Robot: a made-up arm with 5 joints.
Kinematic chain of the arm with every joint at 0, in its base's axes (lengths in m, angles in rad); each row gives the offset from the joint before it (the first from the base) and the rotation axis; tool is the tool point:
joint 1: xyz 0 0 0.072 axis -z
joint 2: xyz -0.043 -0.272 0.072 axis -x
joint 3: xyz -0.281 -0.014 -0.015 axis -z
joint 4: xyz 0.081 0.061 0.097 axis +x
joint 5: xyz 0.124 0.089 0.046 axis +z
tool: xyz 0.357 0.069 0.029
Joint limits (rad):
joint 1: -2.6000..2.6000
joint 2: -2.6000..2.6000
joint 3: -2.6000..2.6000
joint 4: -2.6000..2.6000
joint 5: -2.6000..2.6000
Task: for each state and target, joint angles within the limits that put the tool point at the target. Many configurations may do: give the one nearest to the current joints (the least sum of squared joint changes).
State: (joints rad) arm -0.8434 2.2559 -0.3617 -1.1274 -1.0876
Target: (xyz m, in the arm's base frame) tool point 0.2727 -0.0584 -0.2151
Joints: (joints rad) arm -1.0790 2.3225 -0.4460 -1.1803 -0.9038
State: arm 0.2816 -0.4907 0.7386 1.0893 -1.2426
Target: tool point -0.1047 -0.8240 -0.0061
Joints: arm -0.1932 -0.3786 1.3548 0.9764 -0.6979
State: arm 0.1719 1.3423 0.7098 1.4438 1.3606
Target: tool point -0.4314 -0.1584 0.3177
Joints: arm -0.6195 1.4157 0.8908 1.9521 1.9778
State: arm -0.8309 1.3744 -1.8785 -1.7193 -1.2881
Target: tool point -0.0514 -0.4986 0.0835
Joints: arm -1.7026 1.3145 -1.8011 -1.5136 -1.7650
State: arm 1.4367 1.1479 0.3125 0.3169 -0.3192
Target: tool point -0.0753 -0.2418 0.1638
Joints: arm 1.5176 0.9988 -0.0425 0.3299 -0.3306
